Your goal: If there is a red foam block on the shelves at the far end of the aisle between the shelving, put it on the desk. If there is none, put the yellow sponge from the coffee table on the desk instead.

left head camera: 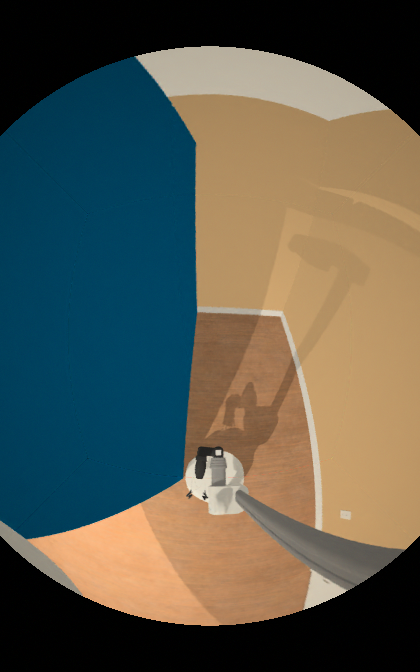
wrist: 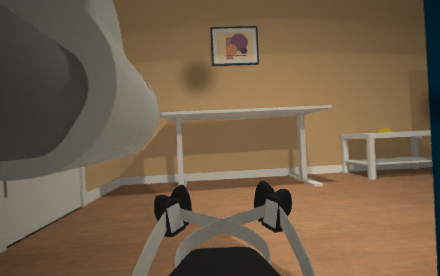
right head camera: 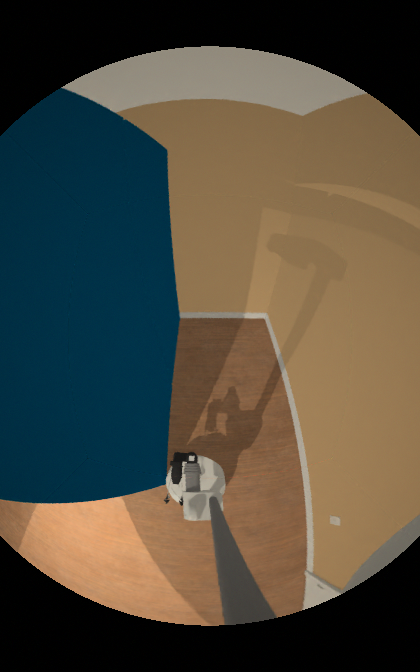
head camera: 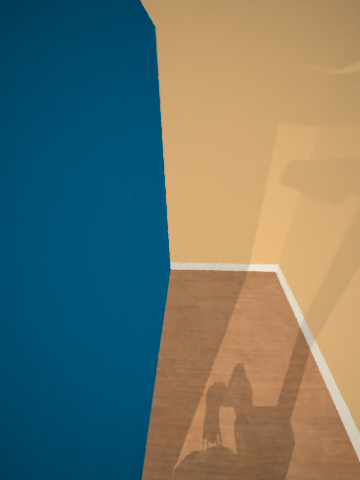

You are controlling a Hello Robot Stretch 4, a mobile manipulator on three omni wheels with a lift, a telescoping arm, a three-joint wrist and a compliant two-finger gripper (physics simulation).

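Places are measured from the robot's base along level axes (x ahead, y left, z up), in millimetres.
Pixels of known places: gripper, fingertip midpoint: (wrist: 222, 199).
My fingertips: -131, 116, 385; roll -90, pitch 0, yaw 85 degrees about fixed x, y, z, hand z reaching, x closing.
Behind a point stands the place of what it marks, as x, y, z.
My gripper (wrist: 222, 199) @(-132, 116, 385) is open and empty, its two black fingertips apart low in the wrist view. In that view the white desk (wrist: 245, 113) @(-2311, 554, 668) stands against the far wall, well beyond the gripper. The yellow sponge (wrist: 384, 130) @(-2465, 2042, 445) lies on the white coffee table (wrist: 356, 135) @(-2534, 1775, 407) to the right of the desk. A tall blue shelving unit (head camera: 75, 240) @(446, 227, 1288) (left head camera: 130, 300) (right head camera: 90, 300) shows its flat outer side, very close on the left in the head views. Its shelves are hidden. A red foam block does not show in any view.
The robot's base (left head camera: 230, 467) (right head camera: 210, 472) is close beside the blue unit's edge. A strip of wood floor (head camera: 220, 320) @(1190, -270, -27) runs between the unit and the tan wall (head camera: 215, 150) @(1820, -212, 1177) to a corner. A white door (wrist: 45, 205) @(-1523, -821, 99) is at the wrist view's left.
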